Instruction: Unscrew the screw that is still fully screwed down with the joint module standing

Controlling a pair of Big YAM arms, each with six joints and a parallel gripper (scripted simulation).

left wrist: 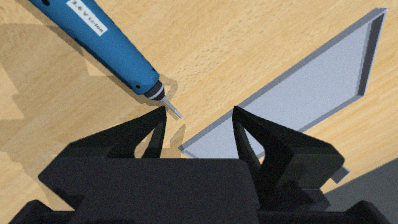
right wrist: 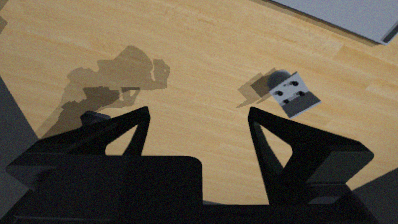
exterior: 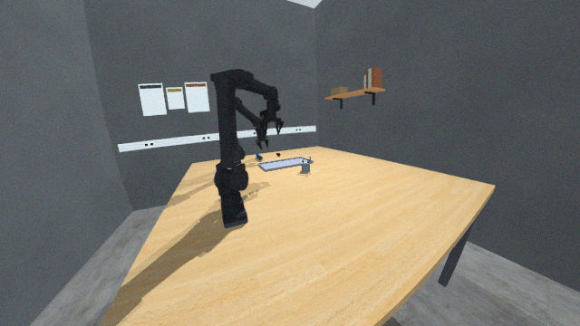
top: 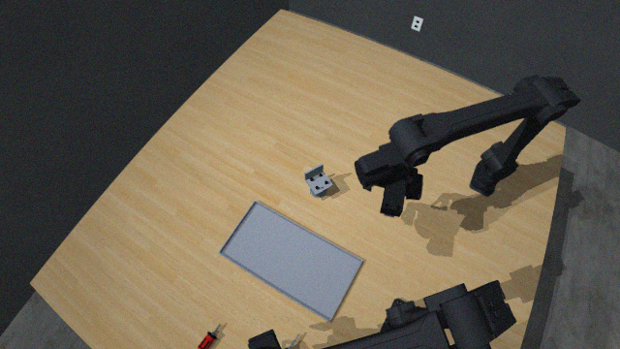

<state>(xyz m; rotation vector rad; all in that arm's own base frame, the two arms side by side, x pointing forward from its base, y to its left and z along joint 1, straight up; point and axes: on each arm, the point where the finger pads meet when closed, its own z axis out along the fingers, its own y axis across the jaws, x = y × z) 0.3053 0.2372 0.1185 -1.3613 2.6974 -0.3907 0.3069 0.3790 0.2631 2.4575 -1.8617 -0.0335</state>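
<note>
Right now my right hand is 22 cm short of the grey bracket, 21 cm above it and 1 cm to the right of it. Round my right hand: grey tray (28 cm below, 26 cm to the left, 14 cm ahead); then joint module (25 cm below, 22 cm ahead, 1 cm to the left).
</note>
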